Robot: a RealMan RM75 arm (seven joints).
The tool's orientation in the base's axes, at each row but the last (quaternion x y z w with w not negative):
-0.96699, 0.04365, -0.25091, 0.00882
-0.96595, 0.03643, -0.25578, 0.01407
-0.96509, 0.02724, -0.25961, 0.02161
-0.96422, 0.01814, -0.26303, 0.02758
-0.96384, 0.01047, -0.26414, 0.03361
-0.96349, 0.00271, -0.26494, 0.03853
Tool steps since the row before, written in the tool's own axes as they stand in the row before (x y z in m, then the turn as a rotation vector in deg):
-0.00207, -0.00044, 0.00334, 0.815, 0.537, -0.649
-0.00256, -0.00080, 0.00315, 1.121, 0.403, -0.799
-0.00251, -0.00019, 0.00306, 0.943, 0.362, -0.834
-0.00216, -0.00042, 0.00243, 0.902, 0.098, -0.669
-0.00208, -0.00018, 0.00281, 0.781, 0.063, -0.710
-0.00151, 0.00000, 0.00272, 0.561, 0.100, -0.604
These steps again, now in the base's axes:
-0.00014, 0.00061, -0.00390, 0.351, -0.604, 0.941
-0.00061, 0.00102, -0.00396, 0.550, -0.496, 1.228
-0.00062, 0.00043, -0.00389, 0.381, -0.444, 1.172
-0.00062, 0.00063, -0.00316, 0.435, -0.172, 1.026
-0.00036, 0.00042, -0.00346, 0.310, -0.135, 1.002
0.00009, 0.00024, -0.00310, 0.175, -0.158, 0.796

